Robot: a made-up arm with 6 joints.
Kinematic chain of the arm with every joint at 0, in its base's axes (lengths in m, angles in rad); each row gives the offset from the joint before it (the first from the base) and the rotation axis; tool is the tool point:
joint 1: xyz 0 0 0.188 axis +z
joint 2: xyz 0 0 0 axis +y
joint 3: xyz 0 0 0.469 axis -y
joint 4: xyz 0 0 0 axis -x
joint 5: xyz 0.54 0 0 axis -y
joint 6: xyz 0 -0.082 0 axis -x
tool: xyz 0 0 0
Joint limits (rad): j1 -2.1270..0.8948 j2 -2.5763..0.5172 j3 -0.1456..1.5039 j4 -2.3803..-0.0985 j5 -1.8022..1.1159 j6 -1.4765..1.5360
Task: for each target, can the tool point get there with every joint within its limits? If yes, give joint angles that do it. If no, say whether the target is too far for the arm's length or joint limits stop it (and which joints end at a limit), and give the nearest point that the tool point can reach.
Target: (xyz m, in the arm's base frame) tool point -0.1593 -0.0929 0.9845
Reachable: yes | joints 0.0964 -0.8948 0.3522 -0.3480 -0.6978 -0.0616
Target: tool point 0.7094 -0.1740 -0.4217
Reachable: no: joint limits stop it (at a limit: joint 2, joint 3) | nearest point 0.5896 -0.1446 0.1987 | short by 0.633 m
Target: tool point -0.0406 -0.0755 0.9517
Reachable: yes | joints -1.8929 -0.6702 0.2899 -1.3915 -1.3263 -0.7862
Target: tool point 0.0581 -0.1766 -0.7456
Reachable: no: joint limits stop it (at a limit: joint 1, joint 2, joint 3, joint 4) | nearest point -0.2972 -0.5010 -0.6389 | short by 0.493 m
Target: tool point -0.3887 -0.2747 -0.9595
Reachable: no: too far | nearest point -0.4758 -0.3362 -0.6389 | short by 0.338 m
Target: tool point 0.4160 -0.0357 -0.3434
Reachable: no: joint limits stop it (at a limit: joint 2, joint 3) | nearest point 0.6049 -0.0519 0.1987 | short by 0.574 m
